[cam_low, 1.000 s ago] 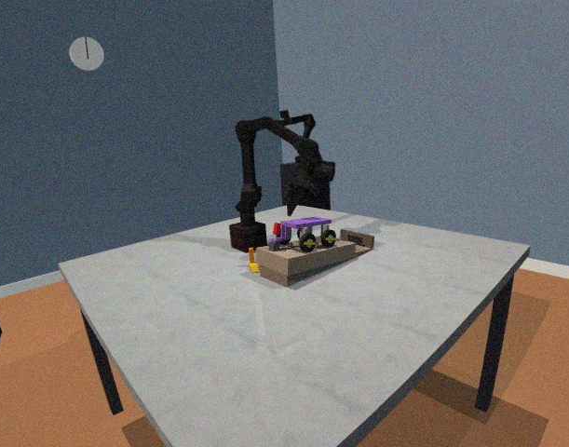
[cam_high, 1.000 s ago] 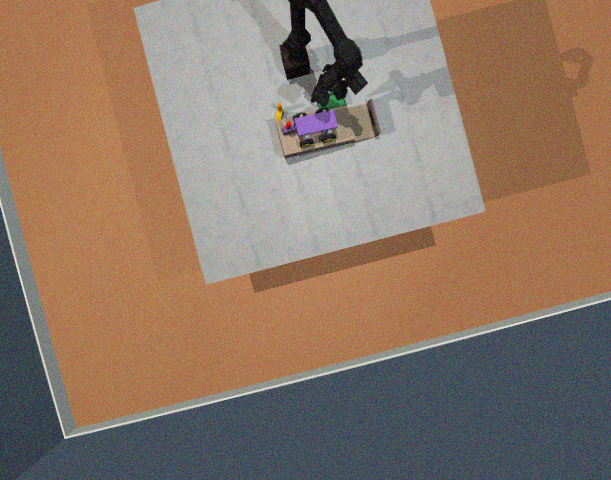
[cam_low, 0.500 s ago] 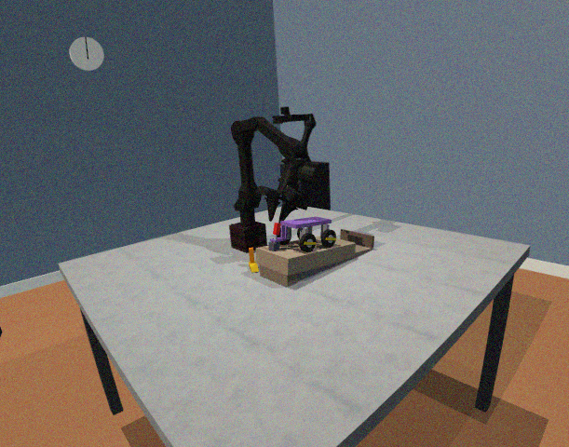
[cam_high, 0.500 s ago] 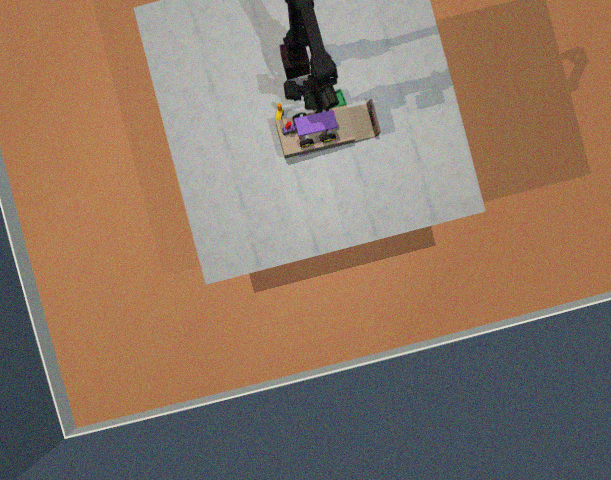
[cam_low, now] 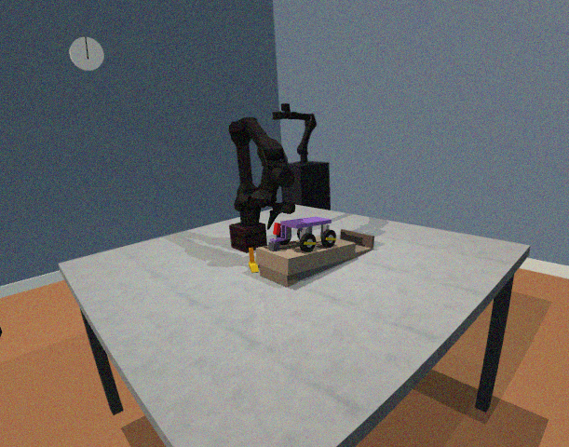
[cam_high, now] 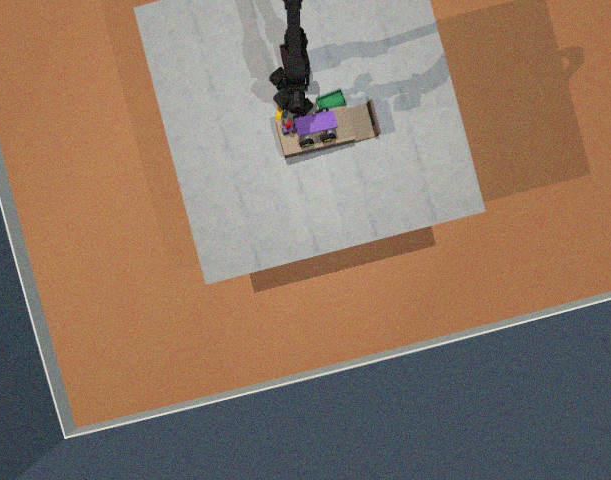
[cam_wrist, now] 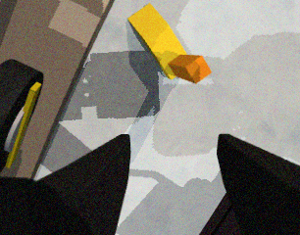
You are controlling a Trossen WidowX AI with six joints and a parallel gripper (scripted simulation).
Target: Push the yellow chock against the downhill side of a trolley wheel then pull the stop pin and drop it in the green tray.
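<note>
My gripper tip is now 10 mm short of the yellow chock, 50 mm to the left of it and 110 mm above it. The rest, counted from my gripper tip: purple trolley 110 mm ahead, 100 mm to the left, 10 mm below; then raised brown end wall 70 mm ahead, 360 mm to the left, 100 mm below; then red-headed stop pin 110 mm ahead, 20 mm to the right.
</note>
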